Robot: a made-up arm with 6 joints. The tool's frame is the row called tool. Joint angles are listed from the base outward.
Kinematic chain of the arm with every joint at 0, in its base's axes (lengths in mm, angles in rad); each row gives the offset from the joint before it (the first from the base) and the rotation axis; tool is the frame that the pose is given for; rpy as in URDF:
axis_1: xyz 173 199 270 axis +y
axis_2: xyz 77 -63 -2 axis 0.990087 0.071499 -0.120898
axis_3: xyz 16 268 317 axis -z
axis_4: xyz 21 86 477 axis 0.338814 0.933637 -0.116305
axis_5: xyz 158 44 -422 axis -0.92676 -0.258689 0.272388
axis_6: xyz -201 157 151 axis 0.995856 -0.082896 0.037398
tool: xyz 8 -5 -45 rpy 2.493 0.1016 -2.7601
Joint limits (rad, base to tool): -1.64..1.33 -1.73..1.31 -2.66..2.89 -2..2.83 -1.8..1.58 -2.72..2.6
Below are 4 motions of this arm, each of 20 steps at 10 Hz.
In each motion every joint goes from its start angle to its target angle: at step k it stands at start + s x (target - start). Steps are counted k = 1, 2, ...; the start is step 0. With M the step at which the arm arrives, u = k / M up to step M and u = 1 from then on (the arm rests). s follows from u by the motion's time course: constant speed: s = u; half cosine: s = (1 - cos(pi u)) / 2; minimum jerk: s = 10 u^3 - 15 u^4 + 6 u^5.
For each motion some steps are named. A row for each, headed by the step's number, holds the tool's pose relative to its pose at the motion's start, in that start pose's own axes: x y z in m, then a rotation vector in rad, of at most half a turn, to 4 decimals.
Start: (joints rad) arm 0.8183 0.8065 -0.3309 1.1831 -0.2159 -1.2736
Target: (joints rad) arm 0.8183 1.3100 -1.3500 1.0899 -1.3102 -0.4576
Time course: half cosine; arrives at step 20
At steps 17, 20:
17: 0.1832 -0.5764 0.1505 -0.8325 0.1365 -0.6132
20: 0.1800 -0.6091 0.1511 -0.8778 0.1545 -0.6281

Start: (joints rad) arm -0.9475 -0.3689 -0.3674 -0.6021 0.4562 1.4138
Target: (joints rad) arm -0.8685 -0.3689 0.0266 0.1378 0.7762 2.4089
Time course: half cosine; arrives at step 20
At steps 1, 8, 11, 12, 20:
1: 0.0009 0.0005 0.0007 -0.0046 -0.0042 0.0034
8: 0.0356 0.0357 0.0449 -0.2511 -0.2725 0.1652
11: 0.0380 0.0659 0.0790 -0.4076 -0.4960 0.2460
12: 0.0348 0.0762 0.0903 -0.4562 -0.5756 0.2662
20: -0.0046 0.1200 0.1375 -0.6557 -0.9693 0.3143

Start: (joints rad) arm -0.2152 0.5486 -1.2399 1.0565 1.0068 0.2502
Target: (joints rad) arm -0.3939 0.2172 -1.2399 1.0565 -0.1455 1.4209
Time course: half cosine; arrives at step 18
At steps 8, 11, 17, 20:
8: -0.1518 0.0464 -0.0770 -0.7849 -0.3489 0.1366
11: -0.2532 0.0407 -0.1325 -1.2064 -0.6749 0.2442
17: -0.3680 -0.0106 -0.1997 -1.6204 -1.2115 0.3604
20: -0.3704 -0.0123 -0.2012 -1.6283 -1.2260 0.3625

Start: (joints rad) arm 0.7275 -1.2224 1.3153 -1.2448 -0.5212 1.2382
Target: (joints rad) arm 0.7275 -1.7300 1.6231 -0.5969 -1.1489 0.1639
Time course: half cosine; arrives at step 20
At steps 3, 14, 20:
3: 0.0039 0.0193 0.0085 0.0448 -0.0133 0.0158
14: 0.1183 0.2717 0.0916 0.5338 -0.2376 0.2630
20: 0.1754 0.3361 0.1043 0.6135 -0.3064 0.3433

